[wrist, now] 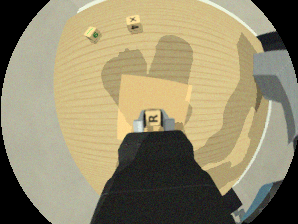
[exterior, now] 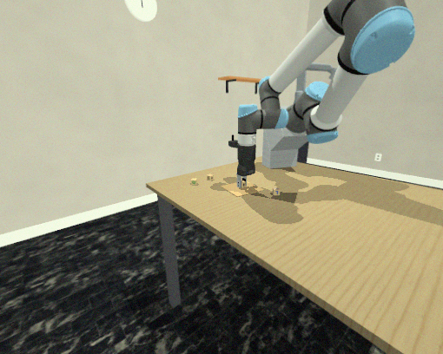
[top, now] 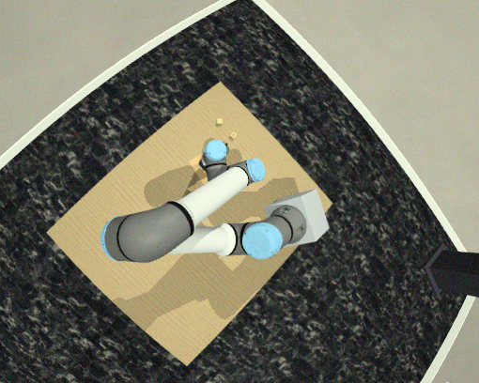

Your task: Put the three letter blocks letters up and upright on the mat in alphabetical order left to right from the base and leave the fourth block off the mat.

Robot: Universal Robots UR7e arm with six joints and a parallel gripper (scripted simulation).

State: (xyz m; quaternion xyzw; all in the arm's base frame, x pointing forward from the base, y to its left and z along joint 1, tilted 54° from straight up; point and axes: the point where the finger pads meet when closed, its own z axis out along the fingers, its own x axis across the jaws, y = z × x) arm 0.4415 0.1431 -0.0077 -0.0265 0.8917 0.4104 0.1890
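The mat is 3 cm below my hand.
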